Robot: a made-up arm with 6 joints. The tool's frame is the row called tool.
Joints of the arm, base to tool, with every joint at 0 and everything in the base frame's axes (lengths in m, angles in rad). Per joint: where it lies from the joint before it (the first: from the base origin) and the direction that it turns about. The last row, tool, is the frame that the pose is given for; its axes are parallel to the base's.
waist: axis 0 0 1 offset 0.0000 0.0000 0.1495
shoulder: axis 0 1 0 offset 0.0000 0.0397 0.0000
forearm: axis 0 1 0 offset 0.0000 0.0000 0.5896
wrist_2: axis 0 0 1 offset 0.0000 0.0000 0.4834
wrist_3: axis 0 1 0 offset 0.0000 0.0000 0.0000
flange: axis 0 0 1 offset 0.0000 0.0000 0.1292
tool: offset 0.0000 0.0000 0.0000
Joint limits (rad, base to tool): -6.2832..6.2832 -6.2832..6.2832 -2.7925..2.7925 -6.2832..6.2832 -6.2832..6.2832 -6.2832..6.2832
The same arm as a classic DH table. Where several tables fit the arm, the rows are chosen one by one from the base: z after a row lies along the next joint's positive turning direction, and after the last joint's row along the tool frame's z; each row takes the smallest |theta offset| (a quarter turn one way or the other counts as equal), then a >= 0, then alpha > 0; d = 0 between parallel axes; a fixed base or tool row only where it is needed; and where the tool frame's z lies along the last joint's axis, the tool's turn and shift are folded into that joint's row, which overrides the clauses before.
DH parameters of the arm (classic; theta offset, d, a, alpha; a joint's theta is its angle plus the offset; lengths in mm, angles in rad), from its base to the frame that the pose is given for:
waist: 0 149.5 0 -1.5708
shoulder: -1.5708 0 589.6 0
forearm: 1.5708 39.7 0 1.5708
wrist_2: 0 483.4 0 -1.5708
wrist_3: 0 0 0 1.5708
flange: 0 129.2 0 0
Joint limits (rad, base to tool): -6.2832..6.2832 -6.2832..6.2832 -2.7925..2.7925 -6.2832..6.2832 -6.2832..6.2832 -6.2832..6.2832

